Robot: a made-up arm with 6 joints. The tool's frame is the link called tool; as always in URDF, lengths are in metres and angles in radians. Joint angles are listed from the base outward. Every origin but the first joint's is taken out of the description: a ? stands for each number. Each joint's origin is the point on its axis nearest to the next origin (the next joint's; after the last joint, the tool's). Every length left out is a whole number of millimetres.
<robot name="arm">
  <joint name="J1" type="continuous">
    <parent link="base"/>
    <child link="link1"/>
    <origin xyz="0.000 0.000 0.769"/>
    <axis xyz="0 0 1"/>
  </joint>
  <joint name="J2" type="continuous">
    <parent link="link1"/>
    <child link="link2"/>
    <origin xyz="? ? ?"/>
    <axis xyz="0 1 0"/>
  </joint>
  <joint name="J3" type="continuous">
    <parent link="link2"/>
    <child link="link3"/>
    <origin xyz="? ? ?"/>
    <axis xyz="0 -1 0"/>
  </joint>
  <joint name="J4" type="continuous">
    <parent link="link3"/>
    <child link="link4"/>
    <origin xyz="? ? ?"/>
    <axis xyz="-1 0 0"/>
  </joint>
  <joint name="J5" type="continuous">
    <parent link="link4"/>
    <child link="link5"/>
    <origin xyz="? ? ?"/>
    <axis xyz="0 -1 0"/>
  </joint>
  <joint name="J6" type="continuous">
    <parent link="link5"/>
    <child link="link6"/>
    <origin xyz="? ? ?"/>
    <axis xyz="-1 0 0"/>
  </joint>
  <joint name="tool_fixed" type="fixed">
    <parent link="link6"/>
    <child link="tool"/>
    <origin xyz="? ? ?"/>
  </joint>
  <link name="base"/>
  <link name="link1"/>
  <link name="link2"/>
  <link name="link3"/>
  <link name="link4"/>
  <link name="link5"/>
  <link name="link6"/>
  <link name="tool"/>
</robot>
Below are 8 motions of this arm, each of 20 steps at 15 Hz.
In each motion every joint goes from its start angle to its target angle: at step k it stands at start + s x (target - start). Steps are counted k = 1, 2, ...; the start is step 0. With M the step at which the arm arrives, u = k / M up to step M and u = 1 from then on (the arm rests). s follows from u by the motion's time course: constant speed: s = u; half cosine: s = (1 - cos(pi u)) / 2; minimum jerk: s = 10 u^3 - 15 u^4 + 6 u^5.
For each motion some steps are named. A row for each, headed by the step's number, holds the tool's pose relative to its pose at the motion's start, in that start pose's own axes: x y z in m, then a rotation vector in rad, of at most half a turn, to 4 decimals.
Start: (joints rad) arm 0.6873 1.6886 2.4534 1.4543 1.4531 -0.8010
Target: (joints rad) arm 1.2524 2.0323 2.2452 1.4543 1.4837 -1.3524
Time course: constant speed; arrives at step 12
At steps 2, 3, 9, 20:
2: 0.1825 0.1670 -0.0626 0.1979 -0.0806 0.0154
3: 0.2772 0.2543 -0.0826 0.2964 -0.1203 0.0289
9: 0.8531 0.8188 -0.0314 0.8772 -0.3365 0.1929
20: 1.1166 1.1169 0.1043 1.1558 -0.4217 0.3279

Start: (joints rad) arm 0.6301 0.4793 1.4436 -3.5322 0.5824 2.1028
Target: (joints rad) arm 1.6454 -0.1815 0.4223 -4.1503 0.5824 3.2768
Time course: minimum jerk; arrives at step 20
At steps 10, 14, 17, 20:
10: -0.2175 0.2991 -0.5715 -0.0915 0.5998 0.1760
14: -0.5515 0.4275 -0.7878 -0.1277 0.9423 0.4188
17: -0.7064 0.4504 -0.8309 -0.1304 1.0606 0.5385
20: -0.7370 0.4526 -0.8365 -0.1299 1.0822 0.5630

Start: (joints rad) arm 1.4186 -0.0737 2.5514 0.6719 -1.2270 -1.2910
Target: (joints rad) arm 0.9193 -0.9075 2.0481 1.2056 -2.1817 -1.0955
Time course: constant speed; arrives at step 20
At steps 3, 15, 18, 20:
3: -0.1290 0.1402 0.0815 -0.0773 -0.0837 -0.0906
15: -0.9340 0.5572 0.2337 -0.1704 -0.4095 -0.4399
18: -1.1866 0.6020 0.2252 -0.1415 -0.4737 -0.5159
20: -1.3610 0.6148 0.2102 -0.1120 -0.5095 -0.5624

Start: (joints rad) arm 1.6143 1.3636 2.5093 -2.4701 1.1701 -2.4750
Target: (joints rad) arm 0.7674 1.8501 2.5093 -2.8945 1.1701 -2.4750
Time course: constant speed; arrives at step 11
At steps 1, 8, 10, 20:
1: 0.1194 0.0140 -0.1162 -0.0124 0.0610 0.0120
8: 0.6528 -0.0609 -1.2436 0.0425 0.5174 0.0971
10: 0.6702 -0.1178 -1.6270 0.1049 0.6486 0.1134
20: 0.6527 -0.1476 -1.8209 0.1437 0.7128 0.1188

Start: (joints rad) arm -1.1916 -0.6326 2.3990 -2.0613 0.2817 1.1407
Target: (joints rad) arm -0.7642 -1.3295 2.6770 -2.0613 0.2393 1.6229
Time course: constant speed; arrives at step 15
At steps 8, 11, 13, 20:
8: -0.0779 0.4935 0.9503 -0.1330 -0.5087 0.2261
11: -0.2398 0.6377 1.2817 -0.2086 -0.7192 0.2789
13: -0.3826 0.7243 1.4798 -0.2654 -0.8636 0.3043
20: -0.5495 0.8045 1.6541 -0.3266 -1.0107 0.3220

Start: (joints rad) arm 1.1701 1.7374 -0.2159 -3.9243 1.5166 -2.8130
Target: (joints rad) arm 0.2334 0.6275 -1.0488 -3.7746 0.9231 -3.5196
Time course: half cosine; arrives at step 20
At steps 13, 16, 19, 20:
13: -0.2020 -0.6711 -1.0204 0.3754 -0.4809 0.5743
16: -0.0747 -0.8644 -1.1853 0.5096 -0.5598 0.7653
19: 0.0108 -0.9479 -1.2502 0.5823 -0.5913 0.8675
20: 0.0171 -0.9532 -1.2542 0.5874 -0.5933 0.8747

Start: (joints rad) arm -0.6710 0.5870 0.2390 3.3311 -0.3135 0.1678
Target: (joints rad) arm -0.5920 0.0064 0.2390 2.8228 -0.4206 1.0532
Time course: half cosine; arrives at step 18
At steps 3, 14, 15, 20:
3: -0.0409 0.0144 -0.0770 -0.0291 0.0431 0.0206
14: -0.7618 0.1695 -0.8402 -0.3199 0.4757 0.3794
15: -0.8171 0.1779 -0.8739 -0.3328 0.4955 0.4065
20: -0.8927 0.1889 -0.9165 -0.3490 0.5206 0.4434

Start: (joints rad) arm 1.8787 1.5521 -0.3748 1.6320 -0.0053 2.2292
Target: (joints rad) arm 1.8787 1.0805 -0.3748 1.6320 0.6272 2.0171
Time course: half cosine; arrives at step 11
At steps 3, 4, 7, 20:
3: -0.1242 0.0284 -0.0529 0.0325 0.1273 -0.0350
4: -0.2138 0.0442 -0.0849 0.0497 0.2145 -0.0620
7: -0.5418 0.0719 -0.1630 0.0737 0.5065 -0.1726
20: -0.7823 0.0652 -0.1847 0.0560 0.6972 -0.2649

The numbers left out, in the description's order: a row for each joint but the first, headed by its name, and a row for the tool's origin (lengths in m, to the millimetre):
J2: 0.200 0.000 0.000
J3: 0.000 0.000 1.308
J4: 1.140 0.000 0.270
J5: 0.000 0.000 0.000
J6: 0.130 0.000 0.000
tool: 0.000 0.000 0.000

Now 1 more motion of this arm.
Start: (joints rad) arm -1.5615 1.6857 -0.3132 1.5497 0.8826 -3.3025
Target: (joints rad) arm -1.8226 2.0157 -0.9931 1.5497 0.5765 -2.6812
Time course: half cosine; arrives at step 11
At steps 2, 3, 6, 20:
2: 0.0120 -0.0763 0.0709 0.0240 -0.0216 -0.0350
3: 0.0239 -0.1712 0.1441 0.0505 -0.0430 -0.0806
6: 0.0414 -0.6134 0.3295 0.1407 -0.0765 -0.3213
20: -0.0202 -1.0729 0.3111 0.1918 0.0150 -0.6311

